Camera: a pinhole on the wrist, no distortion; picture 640 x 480 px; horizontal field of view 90.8 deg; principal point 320.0 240.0 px. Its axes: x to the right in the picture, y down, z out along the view. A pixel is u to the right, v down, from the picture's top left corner.
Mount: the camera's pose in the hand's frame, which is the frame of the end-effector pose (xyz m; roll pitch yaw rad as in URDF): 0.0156 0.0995 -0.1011 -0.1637 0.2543 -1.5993
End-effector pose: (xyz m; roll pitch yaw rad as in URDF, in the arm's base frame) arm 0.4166 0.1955 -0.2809 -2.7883 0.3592 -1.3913
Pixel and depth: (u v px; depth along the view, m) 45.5 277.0 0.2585
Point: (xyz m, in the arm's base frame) 0.2494 0.1750 -0.5684
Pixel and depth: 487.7 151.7 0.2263
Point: 0.5115 0.2495 -0.3346
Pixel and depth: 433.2 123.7 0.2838
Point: 0.5222 0.3037 -0.3825
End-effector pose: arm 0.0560 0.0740 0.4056 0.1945 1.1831 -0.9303
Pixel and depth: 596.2 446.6 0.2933
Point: -0.0534 -0.1685 0.1950
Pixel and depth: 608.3 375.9 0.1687
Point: 0.0029 -0.0078 0.3013
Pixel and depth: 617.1 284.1 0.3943
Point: -0.1698 -0.2678 0.3315
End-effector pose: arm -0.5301 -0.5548 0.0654 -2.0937 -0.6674 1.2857
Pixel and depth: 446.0 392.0 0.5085
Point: -0.8165 -0.2292 0.3060
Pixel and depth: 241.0 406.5 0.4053
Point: -0.6105 -0.1475 0.0710
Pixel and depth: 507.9 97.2 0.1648
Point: -0.5941 -0.5720 0.0526
